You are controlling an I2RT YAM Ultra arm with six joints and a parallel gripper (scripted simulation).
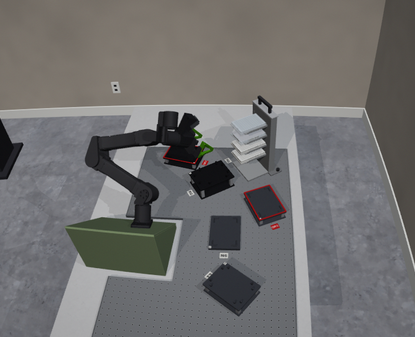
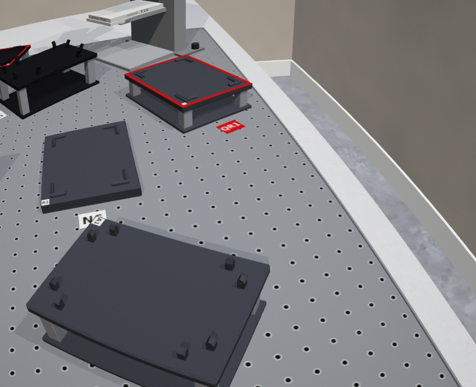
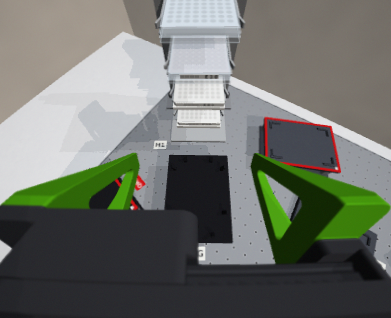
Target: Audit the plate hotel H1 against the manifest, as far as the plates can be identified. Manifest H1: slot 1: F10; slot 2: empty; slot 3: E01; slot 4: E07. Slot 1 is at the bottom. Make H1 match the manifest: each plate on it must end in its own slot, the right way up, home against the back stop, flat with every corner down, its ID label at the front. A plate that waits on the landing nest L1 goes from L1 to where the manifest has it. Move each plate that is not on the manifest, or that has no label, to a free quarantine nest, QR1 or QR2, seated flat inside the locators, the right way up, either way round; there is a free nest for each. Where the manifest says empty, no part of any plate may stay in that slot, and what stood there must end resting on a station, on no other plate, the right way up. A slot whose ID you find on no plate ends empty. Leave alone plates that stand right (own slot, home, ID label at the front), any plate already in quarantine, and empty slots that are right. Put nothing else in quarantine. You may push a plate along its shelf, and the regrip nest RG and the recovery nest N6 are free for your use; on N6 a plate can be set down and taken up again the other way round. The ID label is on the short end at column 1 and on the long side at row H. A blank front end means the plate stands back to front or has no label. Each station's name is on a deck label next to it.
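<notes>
The clear well plate lies 180 mm ahead of my hand, 80 mm to the left of it and 30 mm below it. From my hand the other things lie so: plate hotel H1: 250 mm ahead, 120 mm to the left, 90 mm below; then black regrip nest RG: 10 mm ahead, 190 mm below; then red-rimmed nest QR2: 110 mm behind, 180 mm to the left, 210 mm below.
</notes>
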